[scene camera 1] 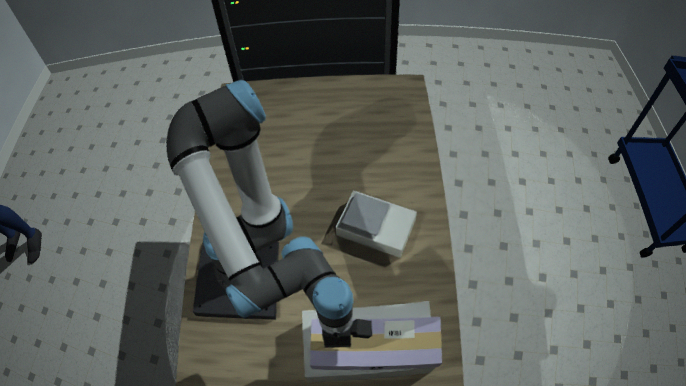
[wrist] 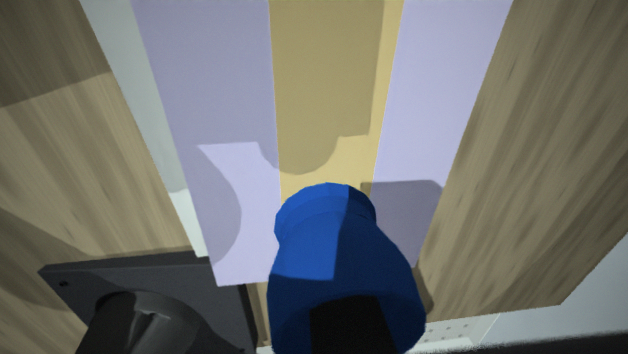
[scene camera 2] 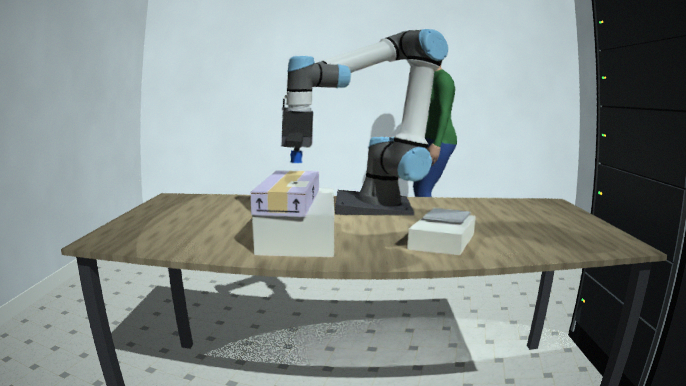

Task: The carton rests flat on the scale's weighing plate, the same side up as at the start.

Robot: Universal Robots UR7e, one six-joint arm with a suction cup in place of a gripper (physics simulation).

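Frame: origin at the arm's base, x ahead, y left, z up, level; metres.
Where they show: hand, its tool point: (wrist: 326, 228) (scene camera 2: 296, 162); arm's base, origin of its link: (wrist: 153, 319) (scene camera 2: 379, 200).
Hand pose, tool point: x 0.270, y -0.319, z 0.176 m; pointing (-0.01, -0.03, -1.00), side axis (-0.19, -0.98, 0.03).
Things, the pixels of their top centre, and the offset from my tool point. Level surfaces: height alone.
- carton, centre of its top: (scene camera 1: 376, 342) (scene camera 2: 288, 180) 0.094 m ahead, 0.029 m right, 0.036 m down
- tall white block, centre of its top: (wrist: 279, 11) (scene camera 1: 368, 340) (scene camera 2: 297, 199) 0.079 m ahead, 0.004 m right, 0.094 m down
- scale, centre of its top: (scene camera 2: 445, 216) (scene camera 1: 377, 217) 0.198 m ahead, 0.388 m left, 0.128 m down
- grey weighing plate, centre of its top: (scene camera 2: 448, 213) (scene camera 1: 366, 213) 0.167 m ahead, 0.409 m left, 0.128 m down
- wooden table, height of its surface: 0.199 m down
The carton (scene camera 1: 380, 357) (scene camera 2: 285, 192) (wrist: 320, 75), lilac with a tan tape band, lies flat on a tall white block (scene camera 1: 367, 311) (scene camera 2: 294, 237) (wrist: 137, 90). A label is on its top, and arrows on its end face point up. My suction gripper (scene camera 1: 337, 341) (scene camera 2: 296, 157) (wrist: 325, 210) has its blue cup above the carton's top, with a visible gap in scene camera 2; it holds nothing. In scene camera 1 the cup is hidden under the tool body. The scale (scene camera 1: 397, 227) (scene camera 2: 435, 239) is a low white box bearing a grey weighing plate (scene camera 1: 365, 215) (scene camera 2: 446, 216).
The scale stands apart from the block on the wooden table (scene camera 1: 380, 130) (scene camera 2: 370, 260). The arm's dark base plate (scene camera 1: 235, 307) (scene camera 2: 350, 202) (wrist: 165, 280) is beside the block. A person (scene camera 2: 445, 110) stands behind the arm. A black rack (scene camera 1: 392, 40) stands past the table's end; a blue cart (scene camera 1: 655, 185) stands farther off.
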